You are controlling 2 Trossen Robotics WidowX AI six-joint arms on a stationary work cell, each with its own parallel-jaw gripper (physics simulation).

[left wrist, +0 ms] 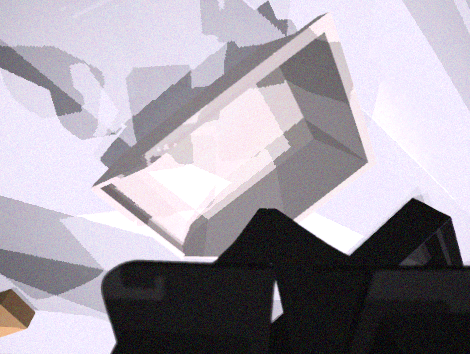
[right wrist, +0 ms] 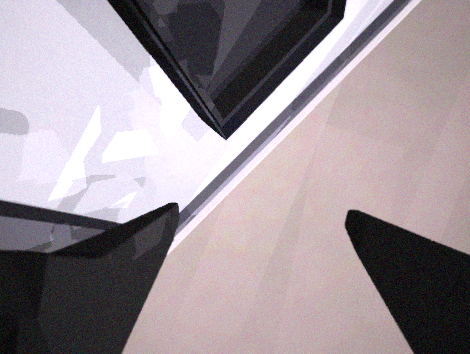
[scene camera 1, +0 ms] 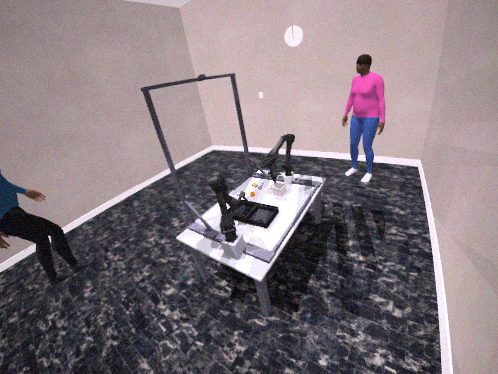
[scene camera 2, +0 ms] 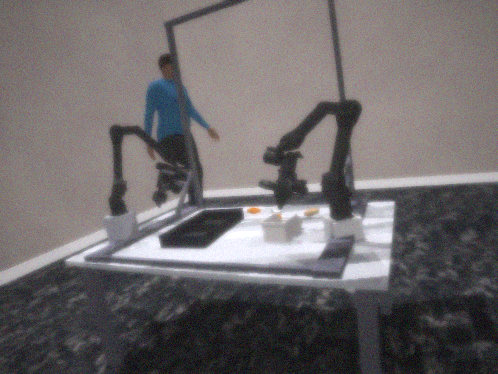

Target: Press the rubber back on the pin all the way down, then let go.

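Pixels of known places: left gripper, fingertip midpoint: point(left wrist: 266, 216) point(scene camera 1: 275, 183) point(scene camera 2: 279, 209); right gripper, fingertip midpoint: point(right wrist: 261, 213) point(scene camera 1: 248, 209) point(scene camera 2: 161, 201); left arm's base, link origin: point(scene camera 1: 288, 174) point(scene camera 2: 341, 216); right arm's base, link origin: point(scene camera 1: 231, 238) point(scene camera 2: 119, 214).
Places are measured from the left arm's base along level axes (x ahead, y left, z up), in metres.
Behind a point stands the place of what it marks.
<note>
The pin and its rubber back cannot be made out in any view. My left gripper point(scene camera 1: 274, 180) {x 0.179, y -0.148, z 0.027 m} point(scene camera 2: 281, 204) {x 0.179, y -0.148, z 0.027 m} point(left wrist: 266, 216) {x 0.179, y -0.148, z 0.027 m} is shut with nothing between its fingers. It points down over the table and hangs above or just behind an open white box point(scene camera 1: 276, 189) {x 0.241, y -0.146, z -0.003 m} point(scene camera 2: 281, 231) {x 0.201, y -0.063, z -0.030 m} point(left wrist: 320, 165) {x 0.245, y -0.129, z -0.024 m}. In the left wrist view the fingers overlap the box's lower edge. My right gripper point(scene camera 1: 242, 195) point(scene camera 2: 160, 199) {x 0.626, y -0.372, z 0.097 m} point(right wrist: 261, 213) {x 0.626, y -0.372, z 0.097 m} is open and empty. It is raised near the table's edge, off to the side of the black tray point(scene camera 2: 182, 240) {x 0.556, y -0.209, z -0.039 m} point(right wrist: 225, 131) {x 0.644, y -0.265, z -0.030 m}.
An orange object point(scene camera 1: 252, 194) point(scene camera 2: 254, 210) lies beyond the tray. A yellow-orange object point(scene camera 1: 255, 185) {x 0.018, y -0.333, z -0.056 m} point(scene camera 2: 311, 212) {x 0.002, y -0.317, z -0.058 m} lies near the left arm's base. A brown block point(left wrist: 14, 315) {x 0.023, y -0.324, z -0.056 m} shows at the left wrist view's lower left. A dark frame point(scene camera 1: 162, 138) {x 0.499, y -0.843, z 0.645 m} point(scene camera 2: 180, 95) {x 0.484, y -0.839, z 0.572 m} rises from the table.
</note>
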